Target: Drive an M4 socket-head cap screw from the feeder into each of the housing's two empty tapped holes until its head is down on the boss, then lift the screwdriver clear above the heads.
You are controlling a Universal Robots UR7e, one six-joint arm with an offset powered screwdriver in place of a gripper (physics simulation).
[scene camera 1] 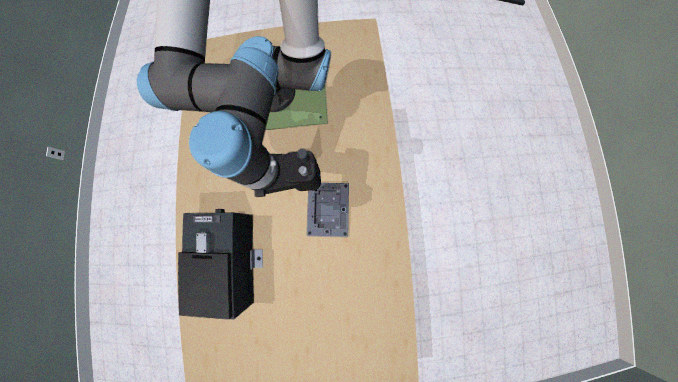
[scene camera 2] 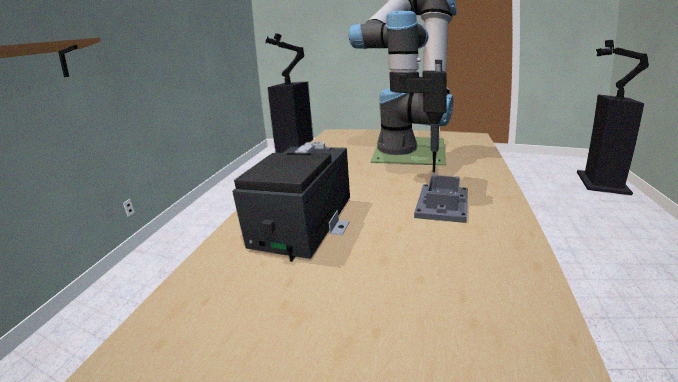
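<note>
The grey housing [scene camera 1: 311, 220] [scene camera 2: 425, 216] lies flat, its raised walls forming an open pocket. Small round features show on its front boss [scene camera 1: 326, 231] [scene camera 2: 441, 206] and right boss [scene camera 1: 343, 209] [scene camera 2: 461, 196]; whether they hold screw heads is too small to tell. The black screw feeder [scene camera 1: 205, 287] [scene camera 2: 280, 212] stands to the left, with a light metal block [scene camera 1: 201, 242] on it. My screwdriver [scene camera 1: 303, 171] [scene camera 2: 434, 170] points straight down, its tip a little above the housing's back edge in scene camera 2. The tip is hidden in scene camera 1, and I cannot tell whether it carries a screw.
A bracket [scene camera 1: 258, 259] [scene camera 2: 341, 227] juts from the feeder's right side toward the housing. The arm's base stands on a green plate [scene camera 1: 312, 107] [scene camera 2: 382, 159] behind the housing. Two black pedestals [scene camera 2: 290, 112] [scene camera 2: 614, 145] with camera arms stand beyond the wooden table [scene camera 1: 310, 320] [scene camera 2: 350, 310].
</note>
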